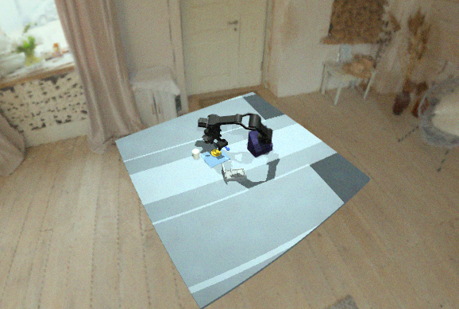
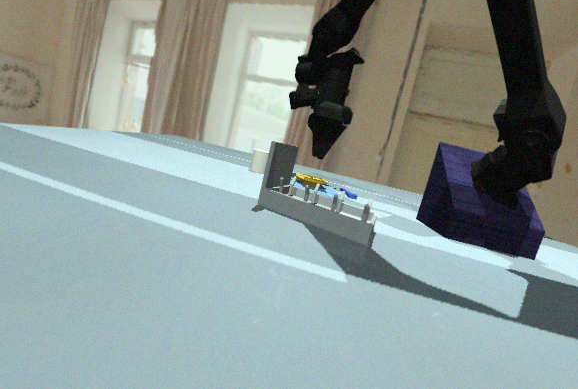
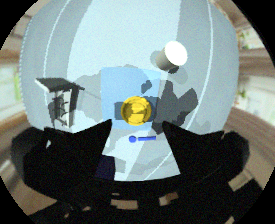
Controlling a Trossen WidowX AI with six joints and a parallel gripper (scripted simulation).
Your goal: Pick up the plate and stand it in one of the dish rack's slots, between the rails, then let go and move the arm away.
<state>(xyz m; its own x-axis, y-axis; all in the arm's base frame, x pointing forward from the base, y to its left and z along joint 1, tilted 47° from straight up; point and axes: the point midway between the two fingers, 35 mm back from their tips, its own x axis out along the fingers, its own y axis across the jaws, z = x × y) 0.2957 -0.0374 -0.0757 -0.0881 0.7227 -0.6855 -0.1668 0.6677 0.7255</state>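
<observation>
My gripper tip is 50 mm above the yellow plate. Round my gripper tip: cream cup 130 mm ahead, 40 mm to the right, 40 mm below; then blue spoon 90 mm behind, 30 mm to the right, 60 mm below; then light blue mat 10 mm ahead, 20 mm to the left, 60 mm below.
</observation>
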